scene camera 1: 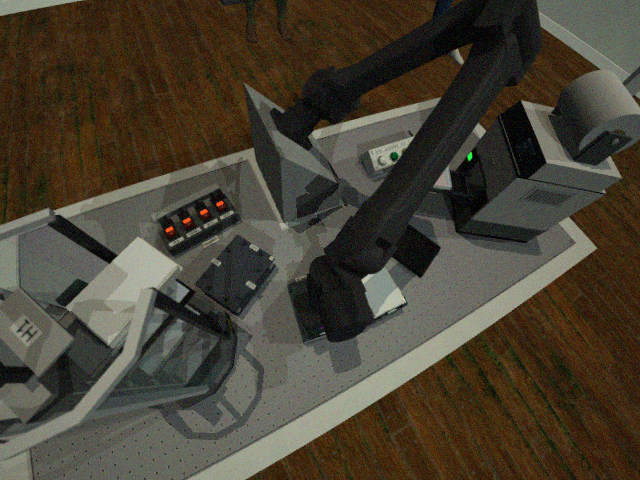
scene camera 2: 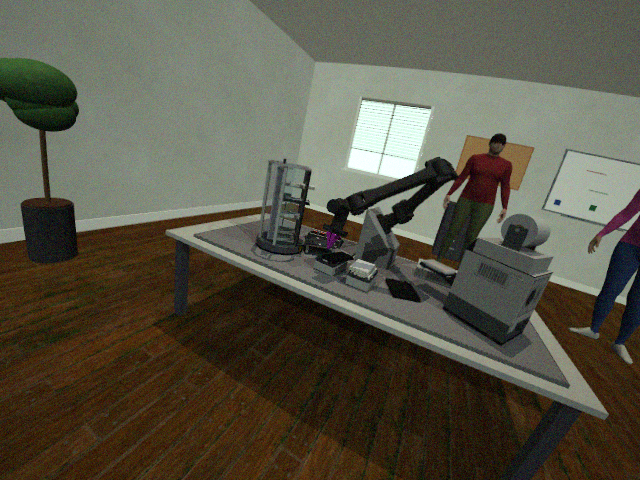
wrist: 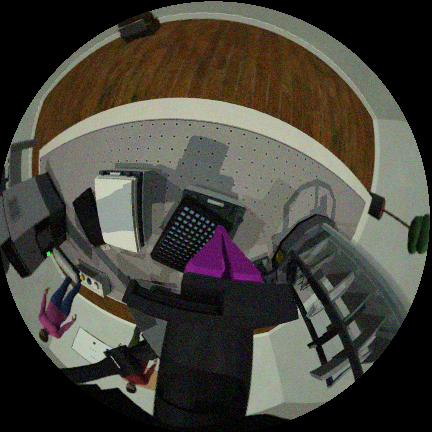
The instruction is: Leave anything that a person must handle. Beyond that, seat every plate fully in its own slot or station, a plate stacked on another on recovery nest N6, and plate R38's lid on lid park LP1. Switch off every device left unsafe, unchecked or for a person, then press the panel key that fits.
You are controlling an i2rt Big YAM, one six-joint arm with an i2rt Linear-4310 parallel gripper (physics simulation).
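Places are measured from the arm's base along level axes (x ahead, y left, z up), in metres.
Where they show: gripper, fingertip midpoint: (scene camera 1: 322, 324) (scene camera 2: 328, 248) (wrist: 218, 228); arm's base, link origin: (scene camera 1: 289, 131) (scene camera 2: 382, 224) (wrist: 155, 346).
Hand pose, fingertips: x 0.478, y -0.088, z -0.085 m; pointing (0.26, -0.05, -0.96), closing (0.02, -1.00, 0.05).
Note:
Things, the pixels of their top centre, and the offset from my fingertips. "pt": a spot on its surface instead.
- black many-welled plate, top centre: (wrist: 185, 247) (scene camera 2: 338, 254) dz -0.028, dx -0.058, dy +0.032 m
- dark station, surface spot: (wrist: 231, 206) pt dz -0.056, dx +0.013, dy -0.021 m
- box, top centre: (scene camera 1: 190, 209) (scene camera 2: 327, 232) dz -0.058, dx -0.422, dy -0.221 m
- key panel, top centre: (scene camera 1: 398, 145) (wrist: 85, 285) (scene camera 2: 439, 265) dz -0.027, dx -0.444, dy +0.454 m
- glazed carousel, top centre: (scene camera 1: 6, 306) (scene camera 2: 293, 160) dz +0.337, dx -0.074, dy -0.319 m
- dark nest, top centre: (scene camera 1: 234, 268) (scene camera 2: 321, 238) dz -0.035, dx -0.201, dy -0.147 m
- flat black piece, surface spot: (scene camera 1: 417, 251) (wrist: 84, 211) (scene camera 2: 403, 291) pt dz -0.096, dx -0.103, dy +0.355 m
- large grey device, surface spot: (scene camera 1: 532, 204) pt dz +0.079, dx -0.071, dy +0.623 m
My gripper (scene camera 2: 331, 239) (wrist: 218, 228) is shut with nothing between its purple fingertips. In the wrist view the tips overlap the near right part of a black many-welled plate (wrist: 181, 234); the height gap is unclear. That plate (scene camera 2: 334, 257) lies on a dark station (wrist: 231, 206); I cannot tell whether it is fully seated. In scene camera 1 my arm hides the fingers and most of this plate. White-topped plates (scene camera 1: 383, 293) (scene camera 2: 362, 268) (wrist: 116, 211) sit on the neighbouring station. Four orange-lit switches show on a box (scene camera 1: 199, 221). The key panel (scene camera 1: 382, 159) (wrist: 91, 280) stands behind.
A glazed carousel (scene camera 2: 283, 209) (wrist: 345, 295) with shelves stands at one side. A dark nest (scene camera 1: 236, 273) lies beside the switch box. A flat black piece (scene camera 1: 417, 251) (scene camera 2: 403, 289) (wrist: 88, 216) lies near a large grey device (scene camera 1: 532, 204) (scene camera 2: 496, 291) (wrist: 30, 225) with a green light (scene camera 1: 469, 156).

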